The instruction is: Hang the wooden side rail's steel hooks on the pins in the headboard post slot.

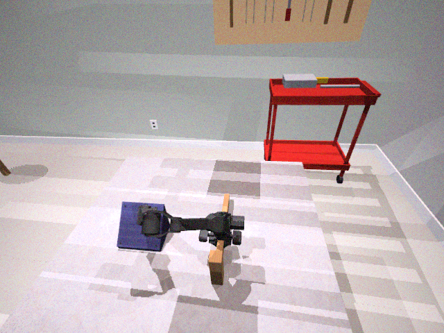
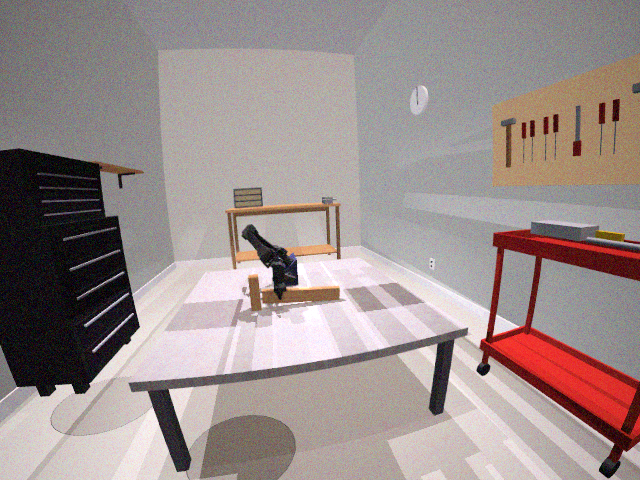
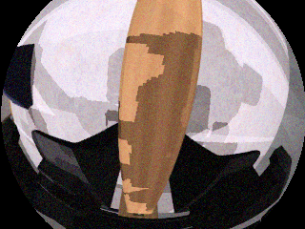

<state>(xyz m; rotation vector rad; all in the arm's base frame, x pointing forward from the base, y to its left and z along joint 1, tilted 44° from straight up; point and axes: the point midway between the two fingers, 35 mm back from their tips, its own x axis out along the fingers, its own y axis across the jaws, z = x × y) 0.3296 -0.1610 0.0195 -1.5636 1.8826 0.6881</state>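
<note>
The headboard post is 120 mm to the right of my gripper tip, 40 mm above it and 10 mm behind it.
</note>
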